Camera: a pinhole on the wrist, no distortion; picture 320 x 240 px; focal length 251.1 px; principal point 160.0 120.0 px. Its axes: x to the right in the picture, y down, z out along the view. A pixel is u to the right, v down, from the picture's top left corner.
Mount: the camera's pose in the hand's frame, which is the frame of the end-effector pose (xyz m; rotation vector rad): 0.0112 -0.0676 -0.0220 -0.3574 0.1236 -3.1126
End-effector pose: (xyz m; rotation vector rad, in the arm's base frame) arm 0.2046 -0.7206 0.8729 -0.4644 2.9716 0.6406
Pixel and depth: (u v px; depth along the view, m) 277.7 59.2 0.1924
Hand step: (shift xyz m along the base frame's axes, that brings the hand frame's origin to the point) 0.0430 0.0545 -0.1826
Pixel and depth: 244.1 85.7 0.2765
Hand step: 0.0320 0.0702 -0.2650
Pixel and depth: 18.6 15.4 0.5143
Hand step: -0.4240 0.1586 -0.3995
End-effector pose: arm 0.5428 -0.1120 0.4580 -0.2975 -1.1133 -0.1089
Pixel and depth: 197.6 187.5 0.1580
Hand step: -0.1337 -0.0770 0.0978
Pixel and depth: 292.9 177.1 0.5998
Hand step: -0.6697 -0.0736 0.1535
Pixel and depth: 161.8 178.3 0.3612
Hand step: -0.2817 -0.0722 0.2446
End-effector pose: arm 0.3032 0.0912 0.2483 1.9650 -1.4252 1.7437
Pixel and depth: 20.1 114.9 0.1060
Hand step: 0.0866 -0.0548 0.0893
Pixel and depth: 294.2 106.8 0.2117
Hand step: 0.2046 -0.0699 -0.0742
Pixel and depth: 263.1 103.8 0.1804
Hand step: 0.1711 -0.0627 -0.0377
